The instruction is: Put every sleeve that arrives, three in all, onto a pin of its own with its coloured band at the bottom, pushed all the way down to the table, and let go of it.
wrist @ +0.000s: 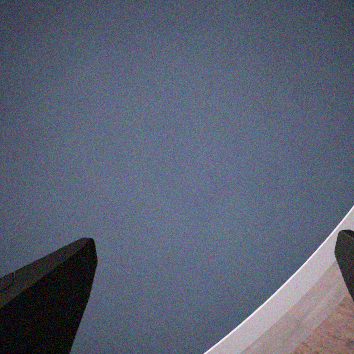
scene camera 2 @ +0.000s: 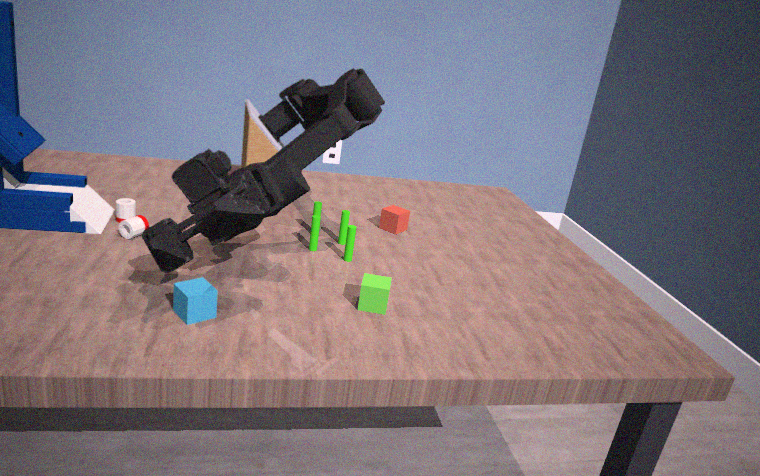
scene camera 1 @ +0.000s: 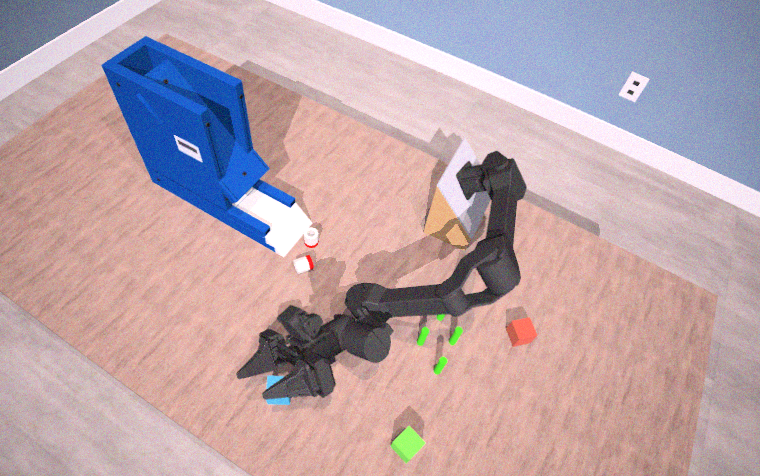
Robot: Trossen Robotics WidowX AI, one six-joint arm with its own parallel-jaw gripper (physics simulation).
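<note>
One white sleeve stands upright by the white chute lip, red band at the bottom. A second white sleeve lies on its side close by; its red band faces right in both scene views. A third sleeve does not show. Several upright green pins, among them a left pin, a right pin and a front pin, carry no sleeve. My gripper is open and empty, above the table, left of the pins and away from both sleeves.
A blue dispenser with a white chute stands at left. A blue cube is near the gripper. A green cube, red cube and wedge block surround the pins.
</note>
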